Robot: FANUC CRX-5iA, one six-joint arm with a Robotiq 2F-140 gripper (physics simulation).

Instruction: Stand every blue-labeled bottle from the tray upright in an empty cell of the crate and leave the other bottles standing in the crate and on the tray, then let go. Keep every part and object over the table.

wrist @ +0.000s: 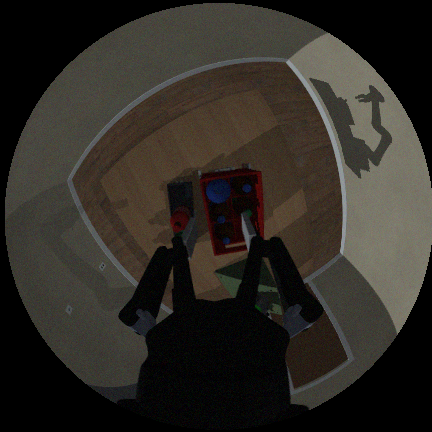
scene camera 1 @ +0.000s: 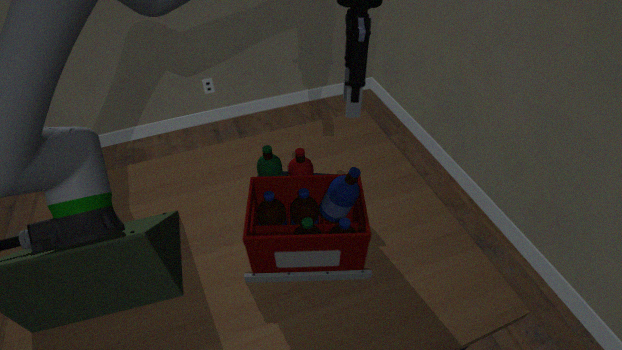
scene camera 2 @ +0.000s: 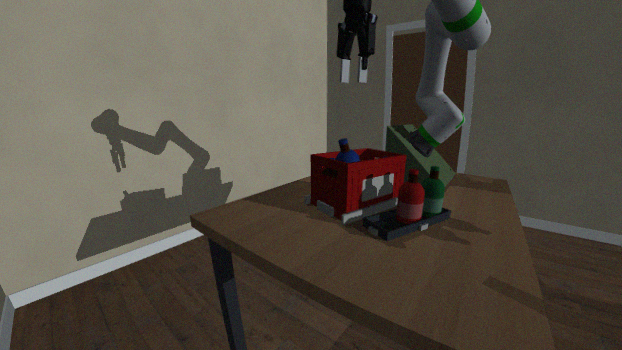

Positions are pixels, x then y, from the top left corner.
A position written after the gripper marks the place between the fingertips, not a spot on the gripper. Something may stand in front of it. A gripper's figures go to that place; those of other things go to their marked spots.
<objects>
The gripper [scene camera 1: 351, 107]: 0.69 m from the lens. A blue-labeled bottle [scene camera 1: 344, 190]: 0.79 m from the lens.
</objects>
